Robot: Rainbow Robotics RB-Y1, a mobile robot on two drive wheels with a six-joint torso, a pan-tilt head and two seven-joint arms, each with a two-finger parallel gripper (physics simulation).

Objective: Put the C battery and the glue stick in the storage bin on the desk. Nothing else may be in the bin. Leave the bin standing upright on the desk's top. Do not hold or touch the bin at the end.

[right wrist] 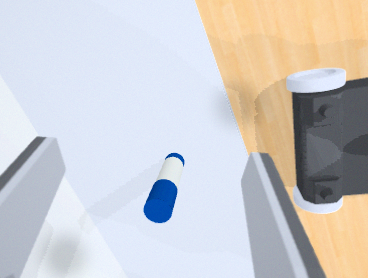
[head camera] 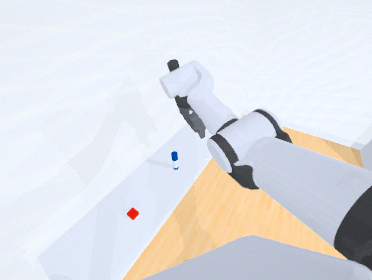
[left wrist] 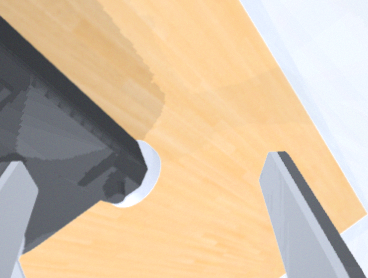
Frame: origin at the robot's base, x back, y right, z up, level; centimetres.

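Where they show: left gripper, fingertip midpoint: point(left wrist: 150, 170); right gripper, fingertip midpoint: point(right wrist: 154, 160) point(head camera: 197, 130).
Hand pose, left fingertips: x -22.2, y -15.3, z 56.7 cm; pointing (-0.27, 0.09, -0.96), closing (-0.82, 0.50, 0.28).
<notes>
Things, the pixels of their top centre, and the offset from my left fingertips. Level surfaces: height alone.
- glue stick at its top centre: point(right wrist: 157, 211) point(head camera: 174, 153) dz +39.0, dx -19.2, dy +50.7 cm
- pale desk at its surface level: dz +28.4 cm
- wooden floor at its surface level: dz -56.6 cm
- small red block at its top centre: point(head camera: 132, 212) dz +30.8, dx -13.9, dy +23.1 cm
A glue stick point(head camera: 175, 160) point(right wrist: 165, 187), white with a blue cap and a blue base, stands upright on the pale desk point(head camera: 95, 240) point(right wrist: 125, 75). My right gripper point(head camera: 201, 134) point(right wrist: 154, 160) is open and empty, above the desk; in the right wrist view the glue stick shows between and beyond its fingers, touching neither. My left gripper point(left wrist: 150, 170) is open and empty over the wooden floor point(left wrist: 215, 200). The C battery and the storage bin do not show in these views.
A small red block point(head camera: 132, 213) lies on the desk, below and left of the glue stick in the head view. The desk's long edge borders the wooden floor. My dark wheeled base point(left wrist: 65, 130) point(right wrist: 322, 145) shows in both wrist views.
</notes>
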